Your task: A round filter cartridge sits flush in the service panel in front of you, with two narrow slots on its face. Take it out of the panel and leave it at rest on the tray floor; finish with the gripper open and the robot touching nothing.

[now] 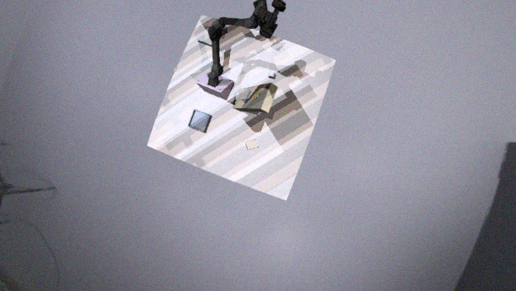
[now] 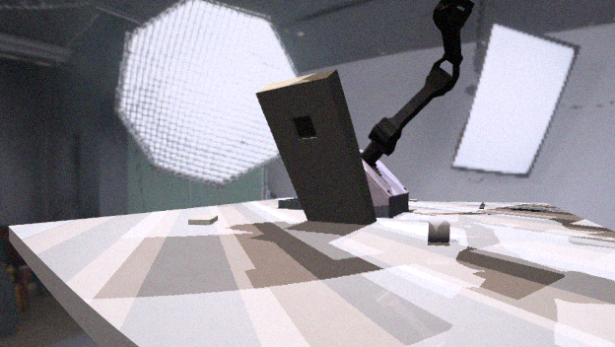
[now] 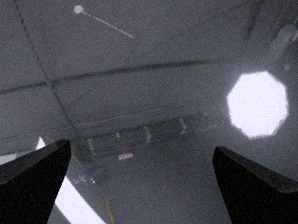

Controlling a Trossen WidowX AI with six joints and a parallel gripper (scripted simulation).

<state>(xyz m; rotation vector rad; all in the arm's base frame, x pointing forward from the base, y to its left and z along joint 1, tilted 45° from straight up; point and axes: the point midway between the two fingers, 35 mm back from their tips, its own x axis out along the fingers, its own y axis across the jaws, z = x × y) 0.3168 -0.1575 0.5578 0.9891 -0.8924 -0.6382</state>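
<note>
My gripper tip is now 44 cm above the round white filter cartridge and 27 cm to the left of it. From my gripper tip the other things lie so: small flat block (69 cm below, 58 cm to the right, 7 cm ahead); grey-blue tray (68 cm below, 56 cm to the right, 41 cm behind); beige panel (51 cm below, 27 cm to the right, 4 cm behind).
</note>
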